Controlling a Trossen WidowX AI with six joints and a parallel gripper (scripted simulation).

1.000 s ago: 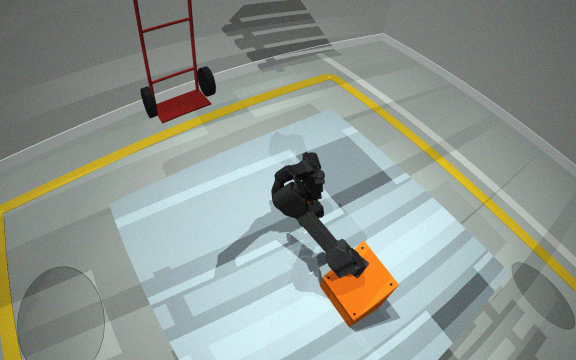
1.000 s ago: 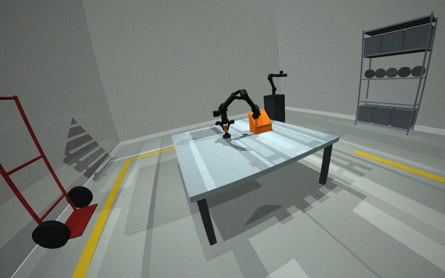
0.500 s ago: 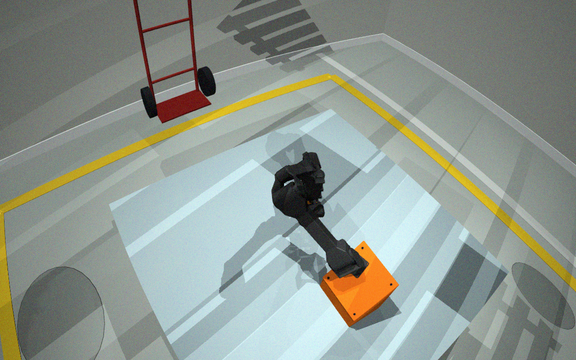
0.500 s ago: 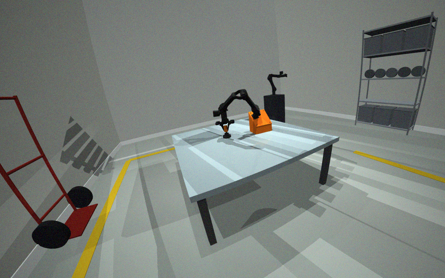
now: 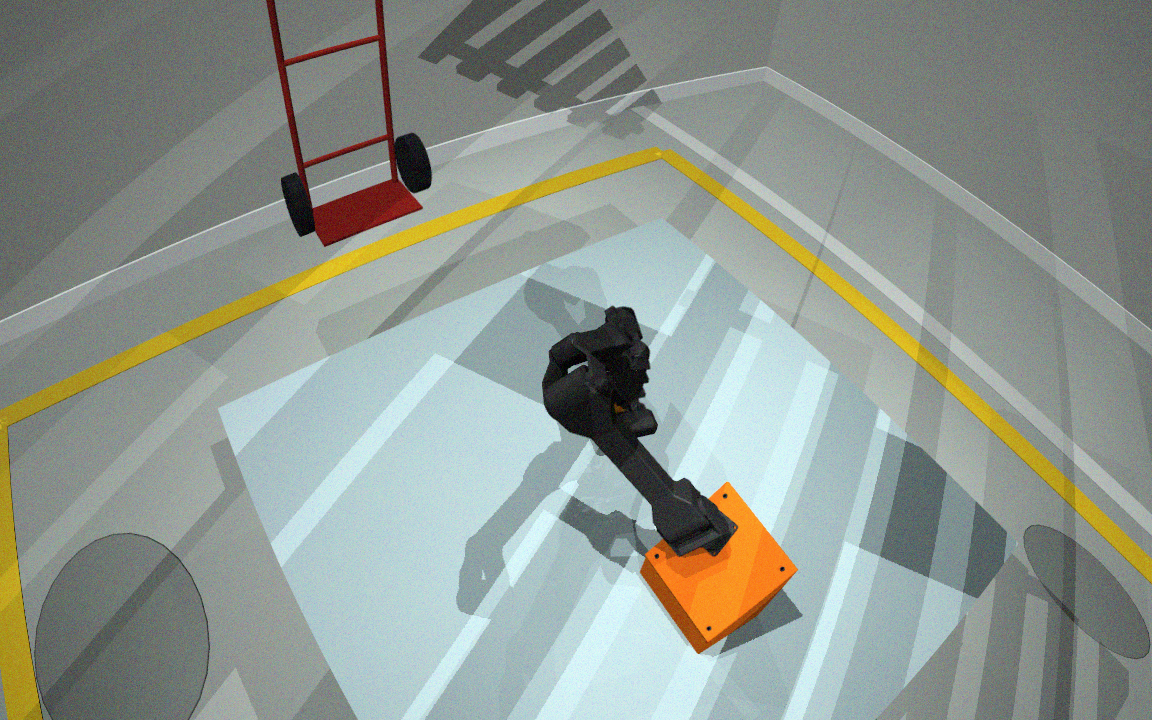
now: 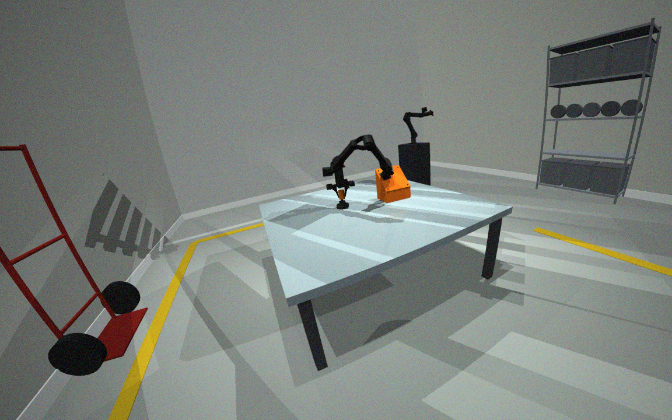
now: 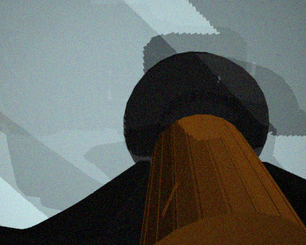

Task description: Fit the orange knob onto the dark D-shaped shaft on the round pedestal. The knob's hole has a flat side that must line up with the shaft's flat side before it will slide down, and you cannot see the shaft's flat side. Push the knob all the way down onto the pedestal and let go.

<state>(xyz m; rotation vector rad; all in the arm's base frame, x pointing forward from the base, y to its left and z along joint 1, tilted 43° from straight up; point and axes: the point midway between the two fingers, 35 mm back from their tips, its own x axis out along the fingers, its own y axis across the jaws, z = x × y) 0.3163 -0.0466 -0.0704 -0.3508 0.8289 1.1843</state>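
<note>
My gripper tip is 4 cm above the round dark pedestal. Also, from my gripper tip: orange knob 2 cm above.
</note>
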